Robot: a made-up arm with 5 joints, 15 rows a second.
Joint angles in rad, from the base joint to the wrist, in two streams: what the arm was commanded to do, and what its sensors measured. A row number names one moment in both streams.
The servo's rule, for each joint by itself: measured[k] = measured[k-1] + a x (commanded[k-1-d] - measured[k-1]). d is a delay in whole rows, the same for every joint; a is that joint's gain. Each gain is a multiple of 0.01, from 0.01 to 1. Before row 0 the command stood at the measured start. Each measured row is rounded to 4 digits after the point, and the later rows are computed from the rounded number. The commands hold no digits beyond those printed.
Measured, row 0:
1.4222 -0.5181 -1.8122 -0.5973 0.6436
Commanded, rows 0 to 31:
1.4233 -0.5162 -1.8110 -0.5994 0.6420
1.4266 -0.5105 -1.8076 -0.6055 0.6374
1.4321 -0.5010 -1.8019 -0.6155 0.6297
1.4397 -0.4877 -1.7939 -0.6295 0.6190
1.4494 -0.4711 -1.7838 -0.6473 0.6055
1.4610 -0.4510 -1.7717 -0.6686 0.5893
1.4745 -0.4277 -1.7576 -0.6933 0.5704
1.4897 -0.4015 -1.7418 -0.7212 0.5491
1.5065 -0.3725 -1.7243 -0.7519 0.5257
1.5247 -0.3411 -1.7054 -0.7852 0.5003
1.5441 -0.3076 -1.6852 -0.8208 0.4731
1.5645 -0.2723 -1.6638 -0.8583 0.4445
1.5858 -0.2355 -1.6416 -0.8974 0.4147
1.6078 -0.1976 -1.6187 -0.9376 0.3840
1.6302 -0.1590 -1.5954 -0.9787 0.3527
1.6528 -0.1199 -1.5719 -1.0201 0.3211
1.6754 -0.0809 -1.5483 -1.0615 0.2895
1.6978 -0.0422 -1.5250 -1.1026 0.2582
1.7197 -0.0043 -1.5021 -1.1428 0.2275
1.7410 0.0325 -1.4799 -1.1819 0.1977
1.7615 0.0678 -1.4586 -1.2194 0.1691
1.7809 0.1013 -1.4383 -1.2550 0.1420
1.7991 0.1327 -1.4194 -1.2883 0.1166
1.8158 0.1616 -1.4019 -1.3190 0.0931
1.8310 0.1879 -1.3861 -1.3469 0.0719
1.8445 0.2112 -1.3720 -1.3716 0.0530
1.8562 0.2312 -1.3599 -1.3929 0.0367
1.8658 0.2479 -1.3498 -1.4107 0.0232
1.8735 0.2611 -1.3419 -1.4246 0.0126
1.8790 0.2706 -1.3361 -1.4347 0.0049
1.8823 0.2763 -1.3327 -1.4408 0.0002
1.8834 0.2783 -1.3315 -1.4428 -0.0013
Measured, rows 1 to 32:
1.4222 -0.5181 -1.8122 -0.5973 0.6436
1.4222 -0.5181 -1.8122 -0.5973 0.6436
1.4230 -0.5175 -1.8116 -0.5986 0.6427
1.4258 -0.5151 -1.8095 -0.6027 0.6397
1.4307 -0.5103 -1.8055 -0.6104 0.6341
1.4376 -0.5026 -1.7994 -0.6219 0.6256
1.4467 -0.4919 -1.7911 -0.6371 0.6143
1.4577 -0.4780 -1.7808 -0.6560 0.6003
1.4706 -0.4609 -1.7685 -0.6784 0.5836
1.4853 -0.4407 -1.7543 -0.7041 0.5643
1.5016 -0.4175 -1.7384 -0.7328 0.5427
1.5194 -0.3915 -1.7209 -0.7642 0.5190
1.5384 -0.3630 -1.7020 -0.7982 0.4933
1.5585 -0.3322 -1.6818 -0.8343 0.4660
1.5795 -0.2993 -1.6605 -0.8722 0.4373
1.6013 -0.2647 -1.6383 -0.9114 0.4075
1.6236 -0.2288 -1.6156 -0.9518 0.3768
1.6461 -0.1918 -1.5924 -0.9928 0.3456
1.6687 -0.1541 -1.5690 -1.0340 0.3142
1.6911 -0.1161 -1.5457 -1.0752 0.2828
1.7131 -0.0781 -1.5226 -1.1158 0.2518
1.7346 -0.0405 -1.5000 -1.1555 0.2215
1.7553 -0.0037 -1.4781 -1.1938 0.1922
1.7750 0.0320 -1.4570 -1.2305 0.1641
1.7936 0.0662 -1.4371 -1.2652 0.1375
1.8107 0.0986 -1.4184 -1.2975 0.1126
1.8263 0.1290 -1.4013 -1.3271 0.0898
1.8403 0.1569 -1.3858 -1.3538 0.0692
1.8525 0.1822 -1.3721 -1.3773 0.0510
1.8627 0.2045 -1.3603 -1.3973 0.0354
1.8710 0.2237 -1.3505 -1.4137 0.0226
1.8772 0.2396 -1.3429 -1.4263 0.0127
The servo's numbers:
d 2
a 0.77 0.34 0.53 0.60 0.56

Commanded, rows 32 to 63:
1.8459 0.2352 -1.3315 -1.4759 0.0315
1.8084 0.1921 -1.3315 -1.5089 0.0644
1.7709 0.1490 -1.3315 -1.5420 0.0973
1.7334 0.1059 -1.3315 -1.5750 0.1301
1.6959 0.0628 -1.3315 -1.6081 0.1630
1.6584 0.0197 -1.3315 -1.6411 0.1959
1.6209 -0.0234 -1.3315 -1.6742 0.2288
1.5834 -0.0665 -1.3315 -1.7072 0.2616
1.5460 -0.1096 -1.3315 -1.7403 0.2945
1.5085 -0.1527 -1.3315 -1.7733 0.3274
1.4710 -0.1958 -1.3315 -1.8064 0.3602
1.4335 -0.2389 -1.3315 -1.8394 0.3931
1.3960 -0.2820 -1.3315 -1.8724 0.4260
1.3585 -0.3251 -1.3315 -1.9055 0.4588
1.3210 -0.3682 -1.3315 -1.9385 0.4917
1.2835 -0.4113 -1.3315 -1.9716 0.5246
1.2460 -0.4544 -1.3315 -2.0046 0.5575
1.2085 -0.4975 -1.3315 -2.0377 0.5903
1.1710 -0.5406 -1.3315 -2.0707 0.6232
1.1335 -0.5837 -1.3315 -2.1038 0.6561
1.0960 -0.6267 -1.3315 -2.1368 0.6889
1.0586 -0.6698 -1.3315 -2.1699 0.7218
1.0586 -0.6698 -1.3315 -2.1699 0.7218
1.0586 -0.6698 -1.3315 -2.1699 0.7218
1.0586 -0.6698 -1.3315 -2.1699 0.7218
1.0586 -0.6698 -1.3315 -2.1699 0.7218
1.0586 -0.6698 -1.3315 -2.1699 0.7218
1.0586 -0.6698 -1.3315 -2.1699 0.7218
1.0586 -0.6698 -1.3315 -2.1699 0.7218
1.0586 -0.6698 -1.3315 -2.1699 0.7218
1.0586 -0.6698 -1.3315 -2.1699 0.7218
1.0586 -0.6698 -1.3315 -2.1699 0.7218
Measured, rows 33 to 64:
1.8811 0.2521 -1.3375 -1.4350 0.0057
1.8829 0.2610 -1.3343 -1.4397 0.0018
1.8544 0.2522 -1.3328 -1.4614 0.0184
1.8190 0.2318 -1.3321 -1.4899 0.0442
1.7820 0.2036 -1.3318 -1.5212 0.0739
1.7446 0.1704 -1.3316 -1.5535 0.1054
1.7071 0.1338 -1.3315 -1.5863 0.1377
1.6696 0.0950 -1.3315 -1.6192 0.1703
1.6321 0.0547 -1.3315 -1.6522 0.2031
1.5946 0.0135 -1.3315 -1.6852 0.2359
1.5572 -0.0284 -1.3315 -1.7183 0.2687
1.5197 -0.0707 -1.3315 -1.7513 0.3016
1.4822 -0.1132 -1.3315 -1.7844 0.3344
1.4447 -0.1559 -1.3315 -1.8174 0.3673
1.4072 -0.1988 -1.3315 -1.8504 0.4002
1.3697 -0.2417 -1.3315 -1.8835 0.4330
1.3322 -0.2847 -1.3315 -1.9165 0.4659
1.2947 -0.3277 -1.3315 -1.9496 0.4988
1.2572 -0.3708 -1.3315 -1.9826 0.5317
1.2197 -0.4139 -1.3315 -2.0157 0.5645
1.1822 -0.4570 -1.3315 -2.0487 0.5974
1.1447 -0.5001 -1.3315 -2.0818 0.6303
1.1072 -0.5431 -1.3315 -2.1148 0.6631
1.0698 -0.5862 -1.3315 -2.1479 0.6960
1.0612 -0.6146 -1.3315 -2.1611 0.7104
1.0592 -0.6334 -1.3315 -2.1664 0.7168
1.0587 -0.6458 -1.3315 -2.1685 0.7196
1.0586 -0.6540 -1.3315 -2.1693 0.7208
1.0586 -0.6594 -1.3315 -2.1697 0.7214
1.0586 -0.6629 -1.3315 -2.1698 0.7216
1.0586 -0.6652 -1.3315 -2.1699 0.7217
1.0586 -0.6668 -1.3315 -2.1699 0.7218

